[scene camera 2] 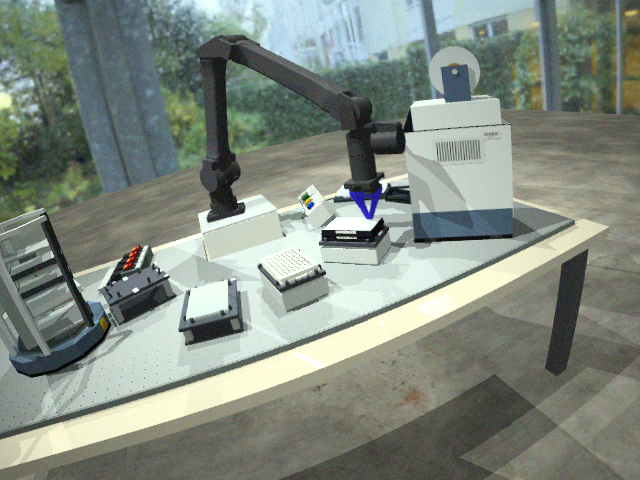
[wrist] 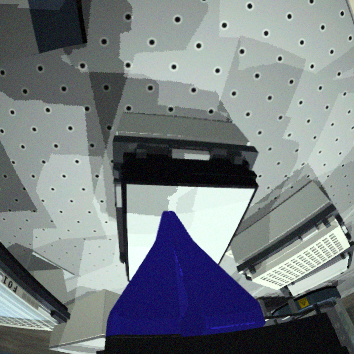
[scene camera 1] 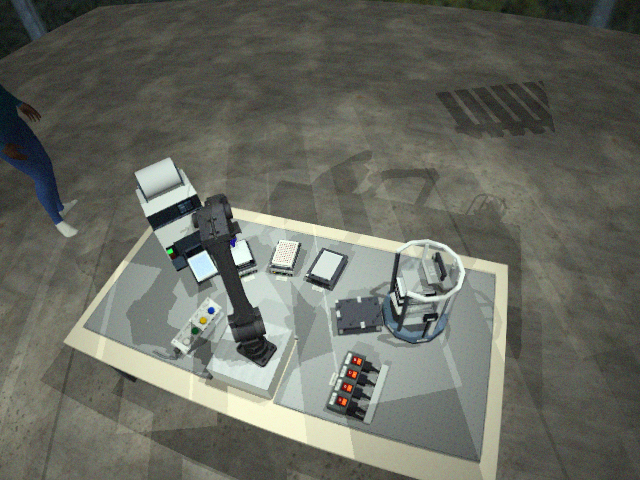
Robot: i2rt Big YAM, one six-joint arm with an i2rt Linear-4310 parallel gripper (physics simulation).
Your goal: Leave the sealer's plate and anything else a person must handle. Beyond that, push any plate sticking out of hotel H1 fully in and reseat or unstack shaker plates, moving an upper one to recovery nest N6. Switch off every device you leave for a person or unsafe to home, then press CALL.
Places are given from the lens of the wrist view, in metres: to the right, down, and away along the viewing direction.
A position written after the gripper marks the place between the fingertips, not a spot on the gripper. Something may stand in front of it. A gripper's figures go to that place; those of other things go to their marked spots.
gripper (wrist: pixel 167 217): -0.01, 0.03, 0.13
button box (wrist: pixel 51 275): -0.19, 0.15, 0.28
perforated table (wrist: pixel 276 77): 0.09, -0.09, 0.17
The marked spots on the button box and the perforated table are 0.38 m apart.
